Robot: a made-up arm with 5 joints. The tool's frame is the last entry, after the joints.
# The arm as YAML. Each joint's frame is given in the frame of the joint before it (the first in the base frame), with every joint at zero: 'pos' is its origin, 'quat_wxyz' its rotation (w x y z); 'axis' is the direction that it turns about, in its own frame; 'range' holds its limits. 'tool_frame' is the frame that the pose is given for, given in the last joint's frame.
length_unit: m
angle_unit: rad
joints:
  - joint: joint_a
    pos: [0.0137, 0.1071, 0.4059]
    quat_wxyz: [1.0, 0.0, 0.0, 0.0]
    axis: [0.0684, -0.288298, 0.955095]
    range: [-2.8, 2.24]
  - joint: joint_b
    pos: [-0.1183, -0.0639, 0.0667]
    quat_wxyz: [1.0, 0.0, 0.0, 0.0]
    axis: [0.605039, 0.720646, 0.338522]
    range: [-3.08, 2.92]
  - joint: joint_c
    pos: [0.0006, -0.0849, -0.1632]
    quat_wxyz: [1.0, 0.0, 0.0, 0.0]
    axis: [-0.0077, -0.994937, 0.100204]
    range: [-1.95, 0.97]
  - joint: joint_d
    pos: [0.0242, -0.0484, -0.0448]
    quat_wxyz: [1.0, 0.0, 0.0, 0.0]
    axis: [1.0, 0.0, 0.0]
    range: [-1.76, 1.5]
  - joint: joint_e
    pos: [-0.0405, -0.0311, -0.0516]
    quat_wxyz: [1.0, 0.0, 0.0, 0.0]
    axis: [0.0, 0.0, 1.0]
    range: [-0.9, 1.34]
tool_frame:
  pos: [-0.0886, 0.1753, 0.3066]
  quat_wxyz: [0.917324, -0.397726, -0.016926, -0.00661]
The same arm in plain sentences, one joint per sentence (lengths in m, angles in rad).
The arm has five revolute joints in a row. What follows holds with every joint at zero, and every direction is one of the base frame's.
The first joint sits 0.0137 m along +x and 0.1071 m along +y and 0.4059 m along +z from the base frame's origin and turns about the direction (0.0684, -0.288298, 0.955095), from -2.8 to 2.24 rad.
The second joint sits 0.1183 m along -x and 0.0639 m along -y and 0.0667 m along +z from the first joint and turns about the direction (0.605039, 0.720646, 0.338522), from -3.08 to 2.92 rad.
The third joint sits 0.0006 m along +x and 0.0849 m along -y and 0.1632 m along -z from the second joint and turns about the direction (-0.0077, -0.994937, 0.100204), from -1.95 to 0.97 rad.
The fourth joint sits 0.0242 m along +x and 0.0484 m along -y and 0.0448 m along -z from the third joint and turns about +x, from -1.76 to 1.5 rad.
The fifth joint sits 0.0405 m along -x and 0.0311 m along -y and 0.0516 m along -z from the fourth joint and turns about +z, from -0.9 to 1.34 rad.
The tool frame, which is the frame that the pose is given for, sits 0.0886 m along -x and 0.1753 m along +y and 0.3066 m along +z from the fifth joint; its axes are the base frame's turned by roll -0.8182, pitch -0.0363 and yaw 0.0013 rad (as in URDF: about the fixed x, then y, then z).

